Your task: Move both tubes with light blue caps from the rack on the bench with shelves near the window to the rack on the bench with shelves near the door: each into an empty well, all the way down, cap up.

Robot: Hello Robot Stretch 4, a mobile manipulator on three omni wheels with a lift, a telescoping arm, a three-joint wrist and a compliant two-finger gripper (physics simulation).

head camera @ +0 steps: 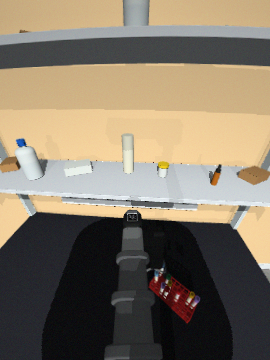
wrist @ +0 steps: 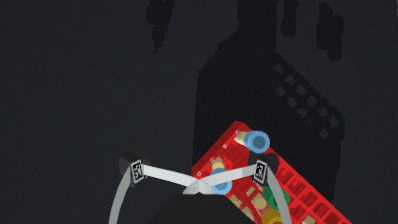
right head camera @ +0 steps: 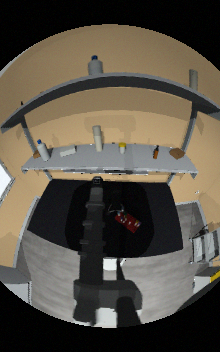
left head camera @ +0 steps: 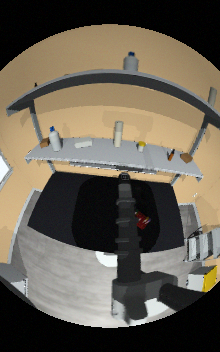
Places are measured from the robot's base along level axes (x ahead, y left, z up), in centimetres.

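Pixels of known places: gripper, between the fingertips: (head camera: 151, 276) (wrist: 198, 159) (right head camera: 115, 213).
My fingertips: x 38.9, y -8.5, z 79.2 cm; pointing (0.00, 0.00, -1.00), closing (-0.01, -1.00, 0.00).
Note:
Behind a point stands the place of what it marks.
A red rack (head camera: 175, 306) {x 27.3, y -17.3, z 79.2 cm} (left head camera: 144, 222) (right head camera: 132, 224) {x 28.6, y -21.3, z 79.0 cm} (wrist: 216, 151) {x 39.7, y -10.6, z 78.8 cm} stands slantwise on the dark bench, right of the arm. One light blue cap (wrist: 257, 142) {x 41.6, y -13.7, z 85.4 cm} is at the rack's far corner in the wrist view. The other light blue cap (wrist: 221, 183) {x 38.1, y -10.5, z 85.4 cm} is nearer, partly behind the right finger's link. My gripper (wrist: 198, 159) {x 38.9, y -8.5, z 79.2 cm} is open, with no tube held between its fingertips. In the wrist view its right fingertip overlaps the rack between the far light blue cap and a green cap (wrist: 276, 197); its left fingertip is left of the rack. The fingertips' height above the caps is unclear.
Tubes with green, yellow and purple caps share the rack. Behind is a shelf (head camera: 105, 187) {x 56.1, y 11.1, z 119.2 cm} with a white bottle (head camera: 30, 162) {x 62.8, y 43.4, z 127.7 cm}, a pale cylinder (head camera: 128, 154) {x 67.5, y 1.6, z 129.0 cm}, a yellow-lidded jar (head camera: 163, 169) {x 63.7, y -13.9, z 123.4 cm} and a brown bottle (head camera: 216, 176) {x 56.9, y -34.6, z 123.6 cm}. Another shelf (head camera: 135, 51) {x 61.6, y -1.2, z 163.0 cm} runs above.

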